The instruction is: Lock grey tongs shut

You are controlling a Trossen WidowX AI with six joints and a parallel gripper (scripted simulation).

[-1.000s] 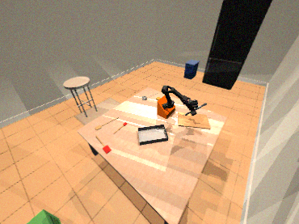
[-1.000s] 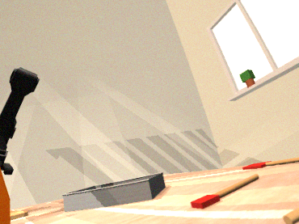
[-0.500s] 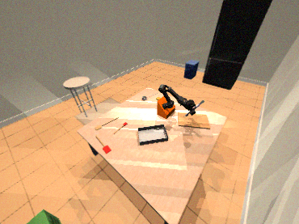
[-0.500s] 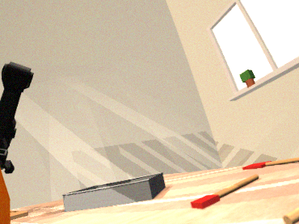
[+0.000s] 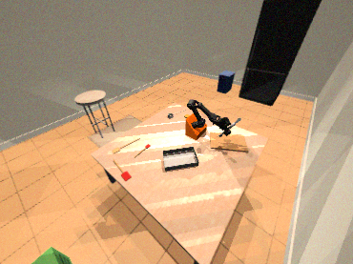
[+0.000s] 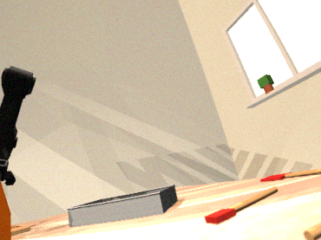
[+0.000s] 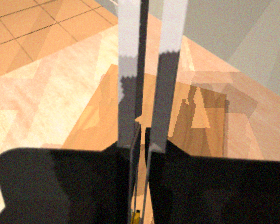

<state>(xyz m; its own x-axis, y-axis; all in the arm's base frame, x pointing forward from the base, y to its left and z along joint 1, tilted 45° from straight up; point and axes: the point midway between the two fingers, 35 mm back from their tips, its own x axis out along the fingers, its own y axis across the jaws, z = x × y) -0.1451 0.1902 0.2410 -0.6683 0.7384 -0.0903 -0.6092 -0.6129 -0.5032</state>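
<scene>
Now: gripper tip 140 mm above the wooden board. From my gripper tip the other things lie so: roasting tin: 520 mm ahead, 190 mm to the right, 120 mm below.
</scene>
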